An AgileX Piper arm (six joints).
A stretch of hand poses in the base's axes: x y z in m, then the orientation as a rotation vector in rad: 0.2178 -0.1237 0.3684 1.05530 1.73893 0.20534; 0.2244 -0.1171 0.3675 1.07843 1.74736 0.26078; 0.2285 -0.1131 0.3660 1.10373 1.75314 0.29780; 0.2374 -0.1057 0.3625 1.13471 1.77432 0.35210; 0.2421 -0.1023 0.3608 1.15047 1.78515 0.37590; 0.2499 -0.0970 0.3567 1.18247 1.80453 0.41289; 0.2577 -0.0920 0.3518 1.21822 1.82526 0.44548; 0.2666 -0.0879 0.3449 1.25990 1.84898 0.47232; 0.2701 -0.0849 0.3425 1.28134 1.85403 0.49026; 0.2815 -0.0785 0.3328 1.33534 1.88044 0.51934; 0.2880 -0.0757 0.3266 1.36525 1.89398 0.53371; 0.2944 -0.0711 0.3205 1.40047 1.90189 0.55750; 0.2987 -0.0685 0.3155 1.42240 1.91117 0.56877; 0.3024 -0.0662 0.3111 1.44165 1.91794 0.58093; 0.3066 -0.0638 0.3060 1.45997 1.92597 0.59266; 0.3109 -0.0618 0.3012 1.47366 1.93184 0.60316; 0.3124 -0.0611 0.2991 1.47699 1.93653 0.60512; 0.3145 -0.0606 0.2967 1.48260 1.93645 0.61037; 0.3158 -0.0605 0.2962 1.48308 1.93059 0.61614; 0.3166 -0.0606 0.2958 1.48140 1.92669 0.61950; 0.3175 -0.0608 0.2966 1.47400 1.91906 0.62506; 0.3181 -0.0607 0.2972 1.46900 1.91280 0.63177; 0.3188 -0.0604 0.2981 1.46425 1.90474 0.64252
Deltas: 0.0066 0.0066 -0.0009 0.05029 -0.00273 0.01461; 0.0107 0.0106 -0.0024 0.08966 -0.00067 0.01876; 0.0196 0.0180 -0.0059 0.14586 0.01192 0.03355; 0.0243 0.0214 -0.0076 0.17194 0.01978 0.03939; 0.0321 0.0267 -0.0117 0.21705 0.03712 0.04525; 0.0399 0.0317 -0.0166 0.26148 0.05854 0.04766; 0.0488 0.0358 -0.0235 0.30580 0.08646 0.04557; 0.0523 0.0388 -0.0259 0.33011 0.09403 0.04350; 0.0637 0.0452 -0.0356 0.38279 0.12891 0.03699; 0.0702 0.0480 -0.0418 0.41057 0.14798 0.03234; 0.0766 0.0526 -0.0479 0.44642 0.16253 0.02675; 0.0809 0.0552 -0.0529 0.46702 0.17614 0.02354; 0.0846 0.0575 -0.0573 0.48630 0.18655 0.02118; 0.0888 0.0599 -0.0624 0.50492 0.19783 0.01966; 0.0931 0.0619 -0.0672 0.51987 0.20586 0.01921; 0.0946 0.0626 -0.0693 0.52354 0.21062 0.02013; 0.0967 0.0631 -0.0717 0.52994 0.21170 0.01938; 0.0980 0.0632 -0.0722 0.53309 0.20591 0.01925; 0.0988 0.0631 -0.0726 0.53378 0.20137 0.02001; 0.0997 0.0629 -0.0718 0.53223 0.19108 0.02321; 0.1003 0.0630 -0.0712 0.53293 0.18264 0.02618; 0.1010 0.0633 -0.0703 0.53612 0.17203 0.03004
